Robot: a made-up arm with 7 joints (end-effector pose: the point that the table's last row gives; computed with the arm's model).
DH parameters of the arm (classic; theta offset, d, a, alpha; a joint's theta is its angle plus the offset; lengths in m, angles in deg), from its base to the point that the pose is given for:
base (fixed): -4.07 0 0 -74.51
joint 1: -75.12 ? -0.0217 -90
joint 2: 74 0 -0.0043 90
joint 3: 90 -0.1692 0.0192 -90
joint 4: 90 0.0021 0.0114 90
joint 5: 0 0.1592 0 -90
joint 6: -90 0 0.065 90
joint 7: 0 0 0 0
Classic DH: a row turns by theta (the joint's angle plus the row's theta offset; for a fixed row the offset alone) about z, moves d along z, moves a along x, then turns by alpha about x.
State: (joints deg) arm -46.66 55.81 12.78 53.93 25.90 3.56 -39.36
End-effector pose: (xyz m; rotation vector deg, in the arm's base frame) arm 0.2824 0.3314 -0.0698 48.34 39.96 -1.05
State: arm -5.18 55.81 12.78 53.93 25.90 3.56 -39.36
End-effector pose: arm 0.1139 0.3783 -0.1957 46.56 82.29 -7.20
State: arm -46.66 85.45 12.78 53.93 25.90 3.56 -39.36
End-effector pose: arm 0.2012 0.3875 0.0864 65.95 41.29 24.23
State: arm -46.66 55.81 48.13 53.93 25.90 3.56 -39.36
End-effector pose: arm 0.2238 0.3845 -0.0404 25.53 20.22 18.30
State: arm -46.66 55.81 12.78 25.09 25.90 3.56 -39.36
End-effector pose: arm 0.3027 0.2649 0.0178 65.57 15.17 -3.93
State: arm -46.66 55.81 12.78 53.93 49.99 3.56 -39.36
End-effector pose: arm 0.2821 0.3317 -0.0682 67.61 54.38 0.27
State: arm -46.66 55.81 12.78 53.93 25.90 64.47 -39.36
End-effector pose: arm 0.2245 0.3497 -0.0955 9.41 78.48 32.27
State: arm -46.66 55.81 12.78 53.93 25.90 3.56 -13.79
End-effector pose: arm 0.2824 0.3314 -0.0698 56.38 28.47 21.90
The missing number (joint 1, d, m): 0.0594
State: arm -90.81 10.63 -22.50 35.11 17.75 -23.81 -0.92
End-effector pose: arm 0.3275 -0.0980 0.0937 42.63 -66.42 -31.60
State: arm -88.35 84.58 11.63 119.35 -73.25 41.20 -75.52
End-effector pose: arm 0.1883 0.3685 -0.0454 -71.96 -46.15 -16.40
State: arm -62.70 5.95 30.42 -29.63 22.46 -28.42 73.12
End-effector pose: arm 0.1896 0.1081 0.1099 -45.43 -103.15 79.41
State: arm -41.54 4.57 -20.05 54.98 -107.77 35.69 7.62
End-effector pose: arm 0.2601 -0.0312 -0.2650 -81.77 72.55 -11.60
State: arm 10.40 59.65 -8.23 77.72 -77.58 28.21 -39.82
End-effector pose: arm -0.0711 0.3804 -0.2163 -37.77 65.34 44.70
